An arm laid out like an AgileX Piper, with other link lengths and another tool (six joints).
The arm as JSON. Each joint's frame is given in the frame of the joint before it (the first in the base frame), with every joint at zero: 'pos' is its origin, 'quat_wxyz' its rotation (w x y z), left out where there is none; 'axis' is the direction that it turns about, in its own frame. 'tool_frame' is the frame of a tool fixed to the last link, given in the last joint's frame.
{
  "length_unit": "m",
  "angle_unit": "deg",
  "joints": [
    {
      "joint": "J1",
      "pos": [
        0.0,
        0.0,
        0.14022
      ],
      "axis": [
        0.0,
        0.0,
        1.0
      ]
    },
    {
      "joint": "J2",
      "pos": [
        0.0,
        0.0,
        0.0
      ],
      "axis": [
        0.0,
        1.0,
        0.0
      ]
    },
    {
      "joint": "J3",
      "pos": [
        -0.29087,
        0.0,
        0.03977
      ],
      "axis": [
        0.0,
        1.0,
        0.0
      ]
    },
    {
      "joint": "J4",
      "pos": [
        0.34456,
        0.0,
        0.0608
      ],
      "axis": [
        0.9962,
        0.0,
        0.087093
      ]
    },
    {
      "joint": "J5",
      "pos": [
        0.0,
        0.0,
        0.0
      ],
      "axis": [
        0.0,
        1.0,
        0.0
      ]
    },
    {
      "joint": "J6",
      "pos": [
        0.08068,
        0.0,
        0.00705
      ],
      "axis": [
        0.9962,
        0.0,
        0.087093
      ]
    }
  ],
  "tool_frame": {
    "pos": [
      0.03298,
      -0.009,
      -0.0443
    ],
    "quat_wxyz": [
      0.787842,
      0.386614,
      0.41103,
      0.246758
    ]
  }
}
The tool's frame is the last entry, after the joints.
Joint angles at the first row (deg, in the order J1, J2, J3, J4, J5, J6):
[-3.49, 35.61, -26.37, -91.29, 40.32, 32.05]
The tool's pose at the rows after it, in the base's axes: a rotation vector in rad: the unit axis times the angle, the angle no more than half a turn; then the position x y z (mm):
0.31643, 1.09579, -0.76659, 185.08, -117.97, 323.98
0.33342, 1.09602, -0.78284, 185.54, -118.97, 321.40
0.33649, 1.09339, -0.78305, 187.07, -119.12, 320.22
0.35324, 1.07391, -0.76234, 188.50, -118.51, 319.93
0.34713, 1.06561, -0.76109, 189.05, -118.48, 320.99
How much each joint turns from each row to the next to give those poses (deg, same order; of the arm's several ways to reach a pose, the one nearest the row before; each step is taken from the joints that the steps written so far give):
[0.00, 1.10, 0.00, 0.00, 1.05, 0.25]
[0.00, 0.80, 0.00, -0.41, 1.23, 1.13]
[0.00, 0.47, 0.00, -0.61, 0.11, 0.95]
[0.00, 0.00, 0.00, -0.89, -0.47, 2.31]
[0.00, 0.00, 0.00, -0.84, -0.15, 0.57]

